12 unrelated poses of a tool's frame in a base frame.
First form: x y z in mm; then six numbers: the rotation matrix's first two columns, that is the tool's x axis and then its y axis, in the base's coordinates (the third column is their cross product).
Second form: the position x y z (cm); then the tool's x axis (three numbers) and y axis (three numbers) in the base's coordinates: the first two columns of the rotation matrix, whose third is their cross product. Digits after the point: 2 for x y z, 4 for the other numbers.
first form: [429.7 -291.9 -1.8 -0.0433 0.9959 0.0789 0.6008 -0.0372 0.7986]
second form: [42.97 -29.19 -0.18 -0.0433 0.9959 0.0789 0.6008 -0.0372 0.7986]
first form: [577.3 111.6 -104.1 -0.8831 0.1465 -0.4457 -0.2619 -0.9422 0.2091]
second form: [57.73 11.16 -10.41 -0.8831 0.1465 -0.4457 -0.2619 -0.9422 0.2091]
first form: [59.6 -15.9 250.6 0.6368 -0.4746 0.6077 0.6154 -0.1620 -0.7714]
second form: [5.96 -1.59 25.06 0.6368 -0.4746 0.6077 0.6154 -0.1620 -0.7714]
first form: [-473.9 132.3 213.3 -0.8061 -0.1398 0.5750 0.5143 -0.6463 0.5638]
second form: [-47.39 13.23 21.33 -0.8061 -0.1398 0.5750 0.5143 -0.6463 0.5638]
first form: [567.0 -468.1 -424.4 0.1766 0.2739 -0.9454 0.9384 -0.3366 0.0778]
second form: [56.70 -46.81 -42.44 0.1766 0.2739 -0.9454 0.9384 -0.3366 0.0778]
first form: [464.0 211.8 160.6 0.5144 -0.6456 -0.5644 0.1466 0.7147 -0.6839]
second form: [46.40 21.18 16.06 0.5144 -0.6456 -0.5644 0.1466 0.7147 -0.6839]
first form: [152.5 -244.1 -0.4 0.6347 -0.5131 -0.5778 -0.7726 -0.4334 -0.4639]
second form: [15.25 -24.41 -0.04 0.6347 -0.5131 -0.5778 -0.7726 -0.4334 -0.4639]
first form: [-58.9 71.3 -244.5 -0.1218 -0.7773 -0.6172 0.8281 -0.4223 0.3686]
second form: [-5.89 7.13 -24.45 -0.1218 -0.7773 -0.6172 0.8281 -0.4223 0.3686]
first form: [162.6 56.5 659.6 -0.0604 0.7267 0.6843 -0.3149 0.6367 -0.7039]
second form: [16.26 5.65 65.96 -0.0604 0.7267 0.6843 -0.3149 0.6367 -0.7039]
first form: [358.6 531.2 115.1 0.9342 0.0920 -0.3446 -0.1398 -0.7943 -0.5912]
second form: [35.86 53.12 11.51 0.9342 0.0920 -0.3446 -0.1398 -0.7943 -0.5912]
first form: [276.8 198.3 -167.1 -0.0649 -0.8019 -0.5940 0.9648 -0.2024 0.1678]
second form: [27.68 19.83 -16.71 -0.0649 -0.8019 -0.5940 0.9648 -0.2024 0.1678]
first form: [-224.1 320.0 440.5 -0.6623 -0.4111 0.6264 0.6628 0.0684 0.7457]
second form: [-22.41 32.00 44.05 -0.6623 -0.4111 0.6264 0.6628 0.0684 0.7457]
